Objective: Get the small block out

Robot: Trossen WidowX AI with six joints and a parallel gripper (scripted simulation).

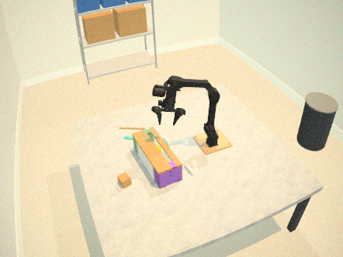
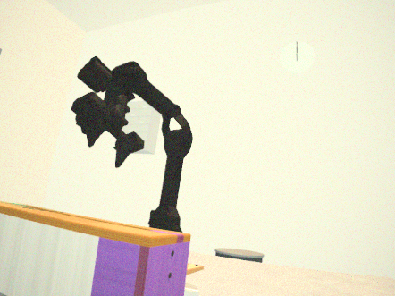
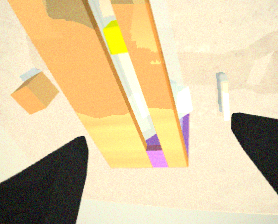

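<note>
The yellow block is 160 mm below my gripper tip and 70 mm ahead of it. Also, from my gripper tip: orange cube: 310 mm ahead, 220 mm below, 120 mm to the left; then box: 190 mm below, 50 mm ahead, 20 mm to the left; then teal piece: 270 mm to the right, 240 mm below, 190 mm ahead.
</note>
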